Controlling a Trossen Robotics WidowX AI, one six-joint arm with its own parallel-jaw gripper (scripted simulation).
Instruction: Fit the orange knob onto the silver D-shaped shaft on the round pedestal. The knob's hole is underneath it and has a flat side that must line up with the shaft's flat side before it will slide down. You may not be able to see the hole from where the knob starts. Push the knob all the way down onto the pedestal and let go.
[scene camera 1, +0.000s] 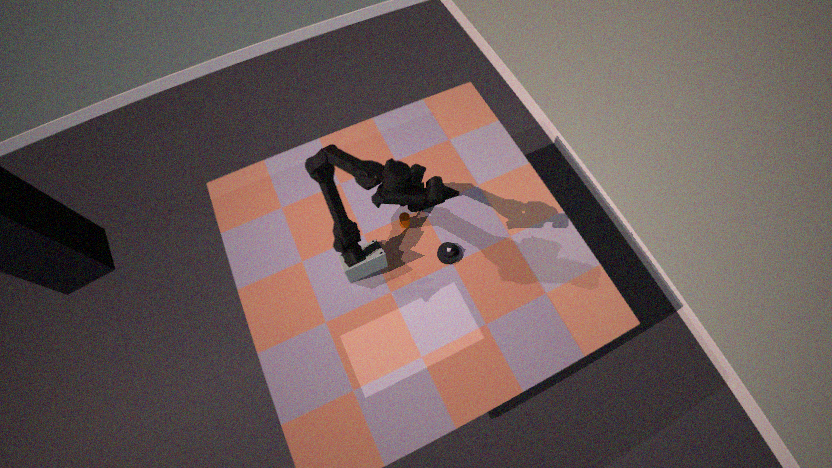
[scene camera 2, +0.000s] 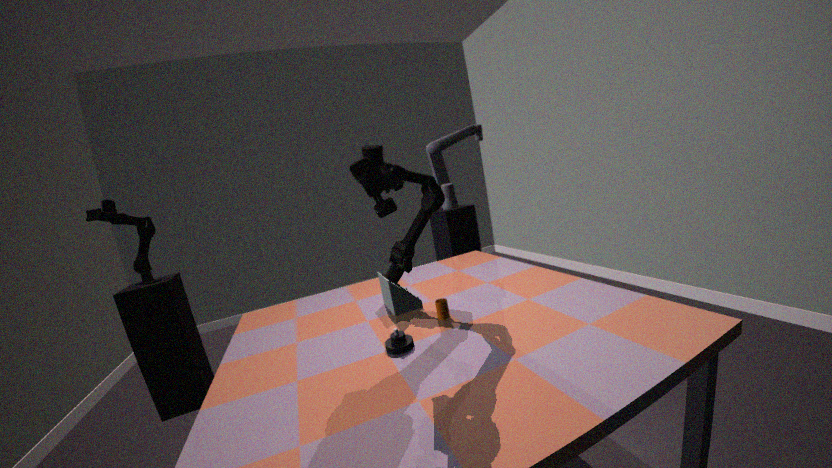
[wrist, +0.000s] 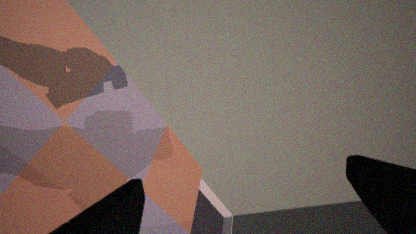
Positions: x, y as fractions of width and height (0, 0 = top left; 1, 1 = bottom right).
The gripper (scene camera 2: 0.45, 0.42) is open, with nothing in its grasp.
The gripper also shows in the wrist view (wrist: 0.59, 0.75).
